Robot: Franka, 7 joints.
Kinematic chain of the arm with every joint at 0, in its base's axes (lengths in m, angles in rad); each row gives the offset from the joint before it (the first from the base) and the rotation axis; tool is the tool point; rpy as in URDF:
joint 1: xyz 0 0 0.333 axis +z
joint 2: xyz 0 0 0 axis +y
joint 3: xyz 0 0 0.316 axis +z
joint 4: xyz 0.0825 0 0 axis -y
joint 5: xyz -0.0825 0 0.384 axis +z
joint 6: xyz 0 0 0 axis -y
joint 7: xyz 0.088 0 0 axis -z
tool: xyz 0 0 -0.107 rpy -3.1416 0 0
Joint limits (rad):
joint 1: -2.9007..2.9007
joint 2: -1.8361..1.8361
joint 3: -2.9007..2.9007
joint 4: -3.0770..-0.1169
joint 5: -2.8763..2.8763
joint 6: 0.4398..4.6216
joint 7: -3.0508..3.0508
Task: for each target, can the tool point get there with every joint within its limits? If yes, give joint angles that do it. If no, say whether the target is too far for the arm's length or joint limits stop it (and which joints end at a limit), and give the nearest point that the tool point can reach.
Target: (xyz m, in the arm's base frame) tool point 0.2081 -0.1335 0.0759
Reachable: yes | joints 0.5873 0.6166 -0.8896 -2.8427 -1.3759 2.7196 0.8812
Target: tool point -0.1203 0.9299 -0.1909
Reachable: no: too far | nearest point -0.0961 0.7427 -0.0854 | short by 0.216 m
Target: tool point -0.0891 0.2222 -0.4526
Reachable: no: joint limits stop it (at a limit: joint 2) | nearest point -0.0915 0.2283 -0.3595 | short by 0.093 m
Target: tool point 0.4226 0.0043 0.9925
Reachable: yes | joints 1.2444 0.5117 -1.8692 -0.8787 2.2353 3.2126 0.7390
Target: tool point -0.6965 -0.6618 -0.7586
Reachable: no: too far | nearest point -0.4323 -0.4108 -0.2588 | short by 0.619 m
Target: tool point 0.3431 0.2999 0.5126
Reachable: yes | joints -0.6861 0.3827 1.2604 -2.0629 -1.7597 4.1799 -0.4866
